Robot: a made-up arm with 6 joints.
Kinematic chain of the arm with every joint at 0, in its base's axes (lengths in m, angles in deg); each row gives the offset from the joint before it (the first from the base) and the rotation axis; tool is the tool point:
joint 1: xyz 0 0 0.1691 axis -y
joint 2: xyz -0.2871 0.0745 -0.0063 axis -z
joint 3: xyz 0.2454 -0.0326 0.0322 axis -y
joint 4: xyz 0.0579 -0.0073 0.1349 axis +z
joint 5: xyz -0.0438 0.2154 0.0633 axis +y
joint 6: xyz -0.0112 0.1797 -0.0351 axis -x
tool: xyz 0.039 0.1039 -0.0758
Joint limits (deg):
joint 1: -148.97..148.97
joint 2: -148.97..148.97
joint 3: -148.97..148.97
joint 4: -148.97..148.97
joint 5: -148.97..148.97
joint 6: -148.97..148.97
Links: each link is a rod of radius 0.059 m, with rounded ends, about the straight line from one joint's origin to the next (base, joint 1, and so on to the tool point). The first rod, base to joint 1, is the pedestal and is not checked.
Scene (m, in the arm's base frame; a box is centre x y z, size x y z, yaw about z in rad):
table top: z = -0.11
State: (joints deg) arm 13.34 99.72 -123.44 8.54 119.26 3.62
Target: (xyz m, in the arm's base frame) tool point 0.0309 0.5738 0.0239
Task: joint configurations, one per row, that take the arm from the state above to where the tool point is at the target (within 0.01 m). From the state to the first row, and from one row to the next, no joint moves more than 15 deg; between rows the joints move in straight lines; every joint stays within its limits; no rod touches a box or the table.
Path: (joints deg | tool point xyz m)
1: 10.91 85.20 -125.50 5.35 116.81 1.93 | 0.1877 -0.4003 0.2197
2: 8.49 70.69 -127.57 2.16 114.36 0.25 | 0.3010 -0.2387 0.1995
3: 6.06 56.17 -129.63 -1.03 111.91 -1.44 | 0.3595 -0.0538 0.1647
4: 3.63 41.66 -131.69 -4.22 109.46 -3.13 | 0.3580 0.1368 0.1223
5: 1.20 27.14 -133.75 -7.41 107.01 -4.82 | 0.2972 0.3155 0.0800
6: -1.22 12.62 -135.82 -10.60 104.56 -6.50 | 0.1840 0.4657 0.0453
7: -3.65 -1.89 -137.88 -13.79 102.11 -8.19 | 0.0309 0.5738 0.0239

